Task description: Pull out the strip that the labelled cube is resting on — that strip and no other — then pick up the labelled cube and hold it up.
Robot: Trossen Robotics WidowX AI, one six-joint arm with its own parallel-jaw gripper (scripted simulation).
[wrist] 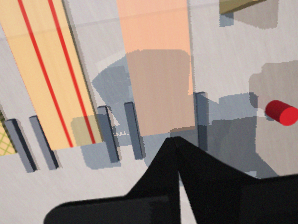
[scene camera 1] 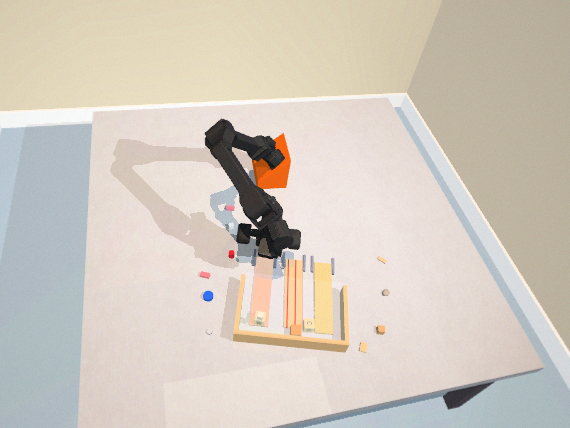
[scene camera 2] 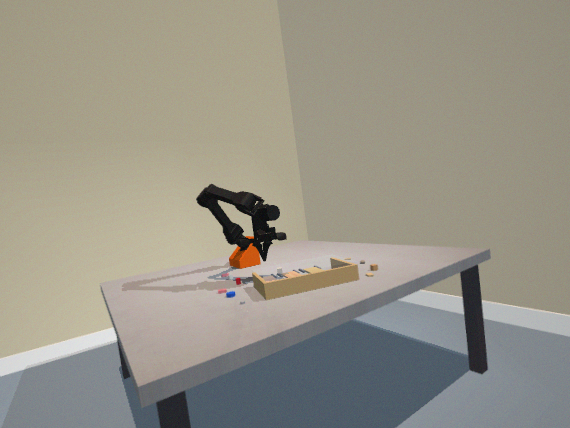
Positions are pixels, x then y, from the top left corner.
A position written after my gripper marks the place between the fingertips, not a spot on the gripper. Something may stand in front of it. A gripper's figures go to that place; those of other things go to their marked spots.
Scene:
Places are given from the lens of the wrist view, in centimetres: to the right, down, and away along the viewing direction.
my gripper (wrist: 173, 143): 2, 2, 11
peach strip (wrist: 157, 47): 1, -6, 16

